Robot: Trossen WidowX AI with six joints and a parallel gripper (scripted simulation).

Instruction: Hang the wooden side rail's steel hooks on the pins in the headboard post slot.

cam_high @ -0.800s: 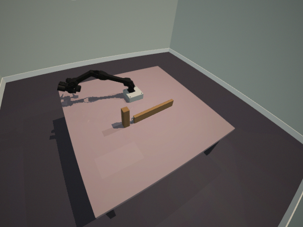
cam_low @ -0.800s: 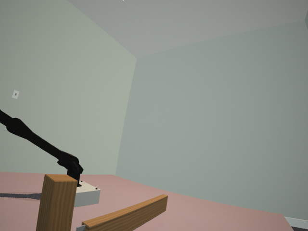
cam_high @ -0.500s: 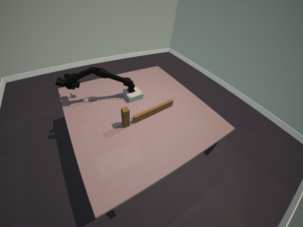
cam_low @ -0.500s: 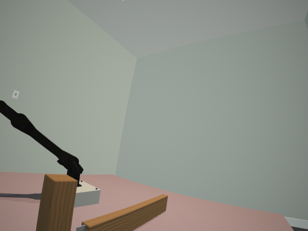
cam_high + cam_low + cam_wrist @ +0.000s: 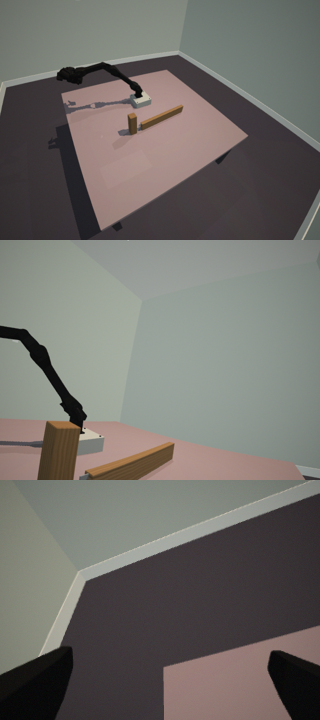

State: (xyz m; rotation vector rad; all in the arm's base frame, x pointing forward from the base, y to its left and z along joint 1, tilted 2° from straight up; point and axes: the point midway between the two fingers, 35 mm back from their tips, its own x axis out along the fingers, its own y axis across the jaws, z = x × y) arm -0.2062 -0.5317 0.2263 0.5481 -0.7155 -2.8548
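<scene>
Right now the wooden headboard post is 58 cm ahead of my gripper tip, 34 cm to the left of it and 17 cm below it.
</scene>
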